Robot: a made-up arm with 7 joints. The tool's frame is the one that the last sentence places. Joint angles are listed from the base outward.
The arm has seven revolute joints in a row. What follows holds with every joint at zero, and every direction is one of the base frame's. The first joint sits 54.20 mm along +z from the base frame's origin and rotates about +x. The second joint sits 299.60 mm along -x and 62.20 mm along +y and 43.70 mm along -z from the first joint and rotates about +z. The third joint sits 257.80 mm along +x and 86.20 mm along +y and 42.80 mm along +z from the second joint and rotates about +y. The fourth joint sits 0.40 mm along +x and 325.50 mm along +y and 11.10 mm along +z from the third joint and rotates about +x. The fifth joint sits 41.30 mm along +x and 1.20 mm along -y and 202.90 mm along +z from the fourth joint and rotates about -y. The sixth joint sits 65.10 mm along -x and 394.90 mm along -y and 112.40 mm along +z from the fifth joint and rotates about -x. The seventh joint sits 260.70 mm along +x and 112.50 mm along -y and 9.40 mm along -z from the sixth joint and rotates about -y. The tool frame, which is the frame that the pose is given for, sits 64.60 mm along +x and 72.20 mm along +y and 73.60 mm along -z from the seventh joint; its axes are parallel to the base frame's.
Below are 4 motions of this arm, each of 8 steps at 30 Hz.
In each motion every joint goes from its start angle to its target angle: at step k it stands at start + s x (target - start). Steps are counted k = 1, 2, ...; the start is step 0. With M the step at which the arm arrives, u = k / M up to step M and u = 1 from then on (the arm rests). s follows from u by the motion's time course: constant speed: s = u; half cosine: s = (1 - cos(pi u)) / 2; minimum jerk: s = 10 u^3 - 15 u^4 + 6 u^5.
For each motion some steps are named. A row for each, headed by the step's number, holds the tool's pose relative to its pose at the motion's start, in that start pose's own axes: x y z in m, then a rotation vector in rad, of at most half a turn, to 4 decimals.
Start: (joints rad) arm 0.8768 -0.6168 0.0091 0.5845 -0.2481 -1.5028 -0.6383
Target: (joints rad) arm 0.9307 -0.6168 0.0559 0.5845 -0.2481 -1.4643 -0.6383
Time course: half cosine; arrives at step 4
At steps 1, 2, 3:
1: -0.0004 -0.0032 0.0022 0.0076 -0.0038 -0.0066
2: -0.0015 -0.0111 0.0072 0.0260 -0.0125 -0.0229
3: -0.0026 -0.0192 0.0119 0.0445 -0.0207 -0.0393

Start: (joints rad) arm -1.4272 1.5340 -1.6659 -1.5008 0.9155 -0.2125 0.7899
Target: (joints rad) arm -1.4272 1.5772 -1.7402 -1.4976 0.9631 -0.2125 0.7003
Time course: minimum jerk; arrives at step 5
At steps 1, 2, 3, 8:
1: 0.0002 -0.0024 0.0027 -0.0041 0.0014 -0.0016
2: 0.0010 -0.0132 0.0148 -0.0226 0.0080 -0.0088
3: 0.0018 -0.0280 0.0320 -0.0487 0.0176 -0.0192
8: 0.0021 -0.0404 0.0470 -0.0713 0.0263 -0.0286

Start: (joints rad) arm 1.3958 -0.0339 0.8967 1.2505 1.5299 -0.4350 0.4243
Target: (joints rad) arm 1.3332 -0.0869 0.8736 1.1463 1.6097 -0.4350 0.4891
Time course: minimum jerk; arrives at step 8
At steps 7, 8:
7: 0.0492 0.0562 -0.0028 0.0664 -0.1690 0.1463
8: 0.0499 0.0572 -0.0027 0.0676 -0.1717 0.1486

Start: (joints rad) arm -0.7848 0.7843 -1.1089 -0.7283 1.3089 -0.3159 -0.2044
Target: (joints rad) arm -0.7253 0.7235 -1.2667 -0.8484 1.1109 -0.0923 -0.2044
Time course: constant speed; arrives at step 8
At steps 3, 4, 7, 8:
3: 0.0094 0.0147 0.0167 -0.1684 0.0444 -0.0092
4: 0.0122 0.0201 0.0221 -0.2253 0.0591 -0.0130
7: 0.0197 0.0375 0.0376 -0.3981 0.1029 -0.0261
8: 0.0219 0.0438 0.0425 -0.4564 0.1174 -0.0311

